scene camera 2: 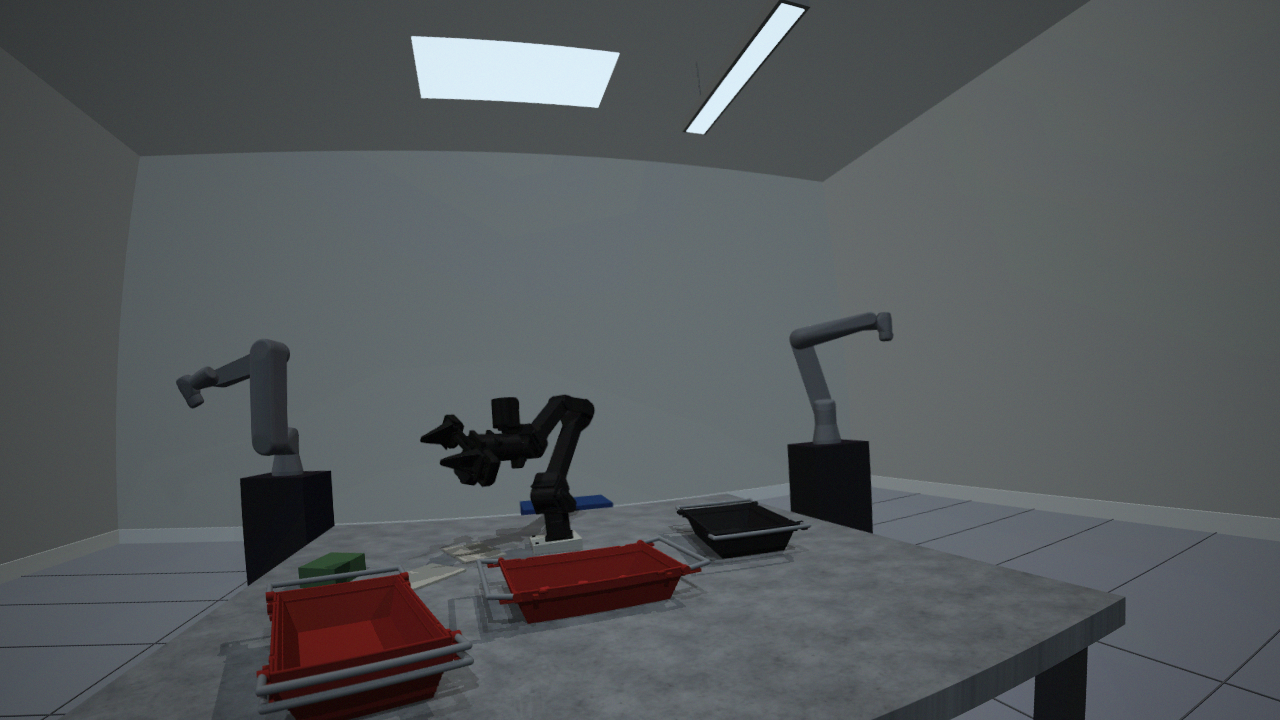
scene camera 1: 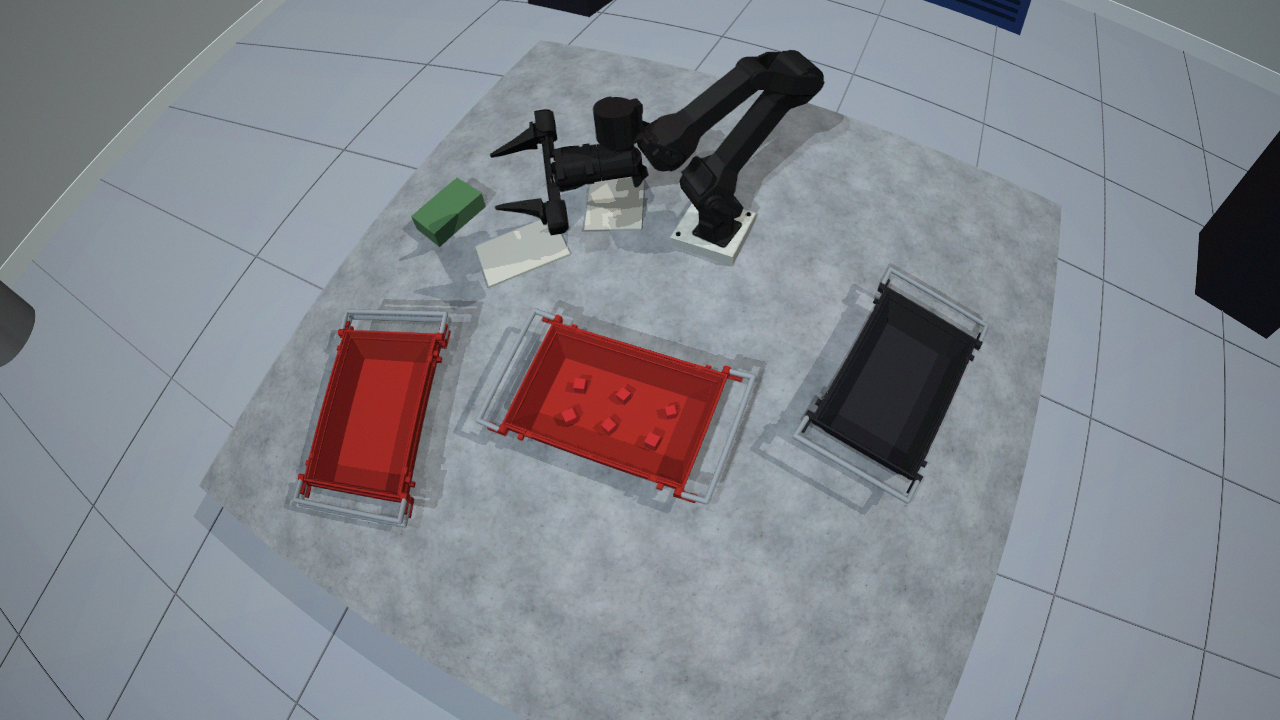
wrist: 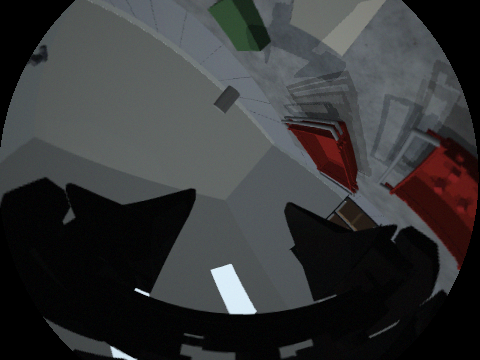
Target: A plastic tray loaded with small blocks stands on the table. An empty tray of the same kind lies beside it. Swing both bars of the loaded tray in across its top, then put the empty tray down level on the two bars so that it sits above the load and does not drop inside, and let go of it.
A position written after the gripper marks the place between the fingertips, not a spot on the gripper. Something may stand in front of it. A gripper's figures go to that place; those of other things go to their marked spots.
Labels:
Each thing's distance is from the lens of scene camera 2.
gripper (scene camera 2: 430,450): 1.01 m
black tray (scene camera 2: 736,530): 1.31 m
green block (scene camera 2: 333,563): 1.14 m
The marked spots on the black tray and the green block are 0.90 m apart.

